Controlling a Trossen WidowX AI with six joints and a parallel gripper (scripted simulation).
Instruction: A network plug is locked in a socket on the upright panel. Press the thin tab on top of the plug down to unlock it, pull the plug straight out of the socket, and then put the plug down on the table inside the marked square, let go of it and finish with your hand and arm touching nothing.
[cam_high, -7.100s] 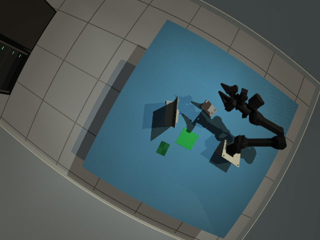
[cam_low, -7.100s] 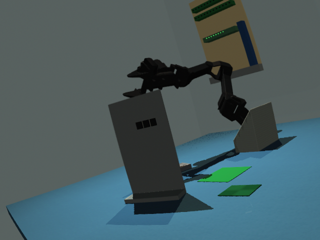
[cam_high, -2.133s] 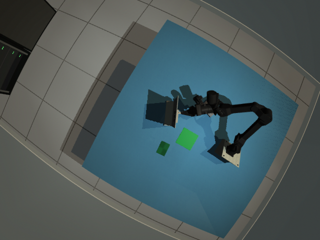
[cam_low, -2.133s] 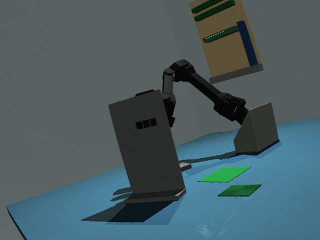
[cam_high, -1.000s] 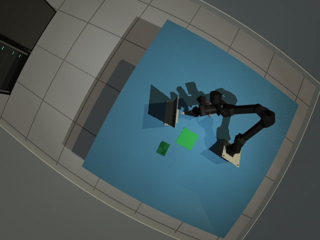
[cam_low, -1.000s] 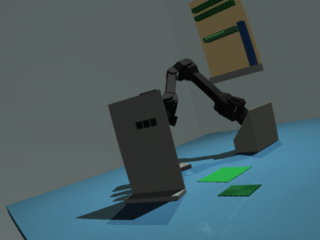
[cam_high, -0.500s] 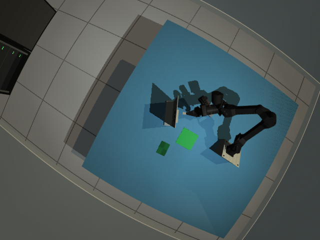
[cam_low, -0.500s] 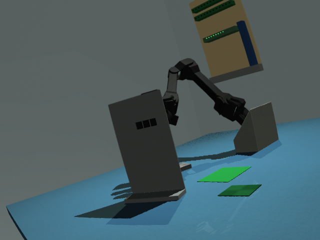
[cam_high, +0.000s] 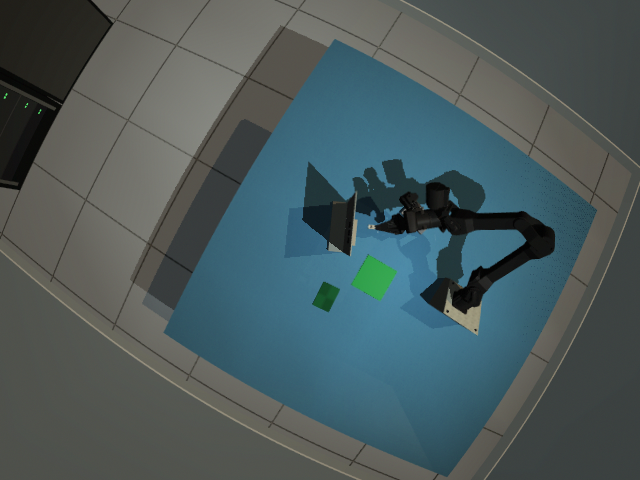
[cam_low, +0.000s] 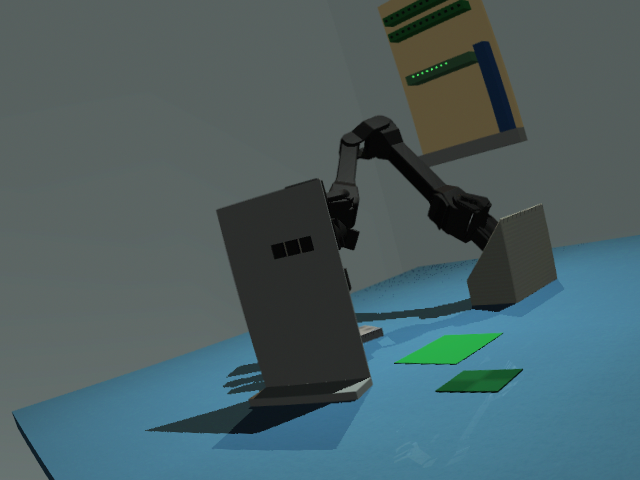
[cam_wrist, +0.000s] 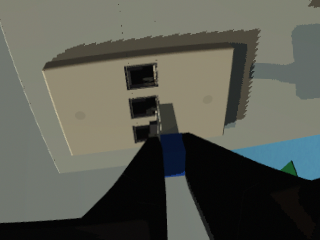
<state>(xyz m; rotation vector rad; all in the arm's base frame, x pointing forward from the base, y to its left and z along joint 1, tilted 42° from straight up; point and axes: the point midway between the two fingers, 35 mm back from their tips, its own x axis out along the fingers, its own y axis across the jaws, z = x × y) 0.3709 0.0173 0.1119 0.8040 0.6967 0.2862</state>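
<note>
The bright green square lies 12 cm behind my gripper tip, 12 cm to the left of it and 20 cm below it. The rest, counted from my gripper tip: grey plate (13 cm behind, 14 cm to the right, 19 cm below); then upright panel (6 cm ahead, 4 cm to the left, 7 cm below); then network plug (1 cm ahead).
</note>
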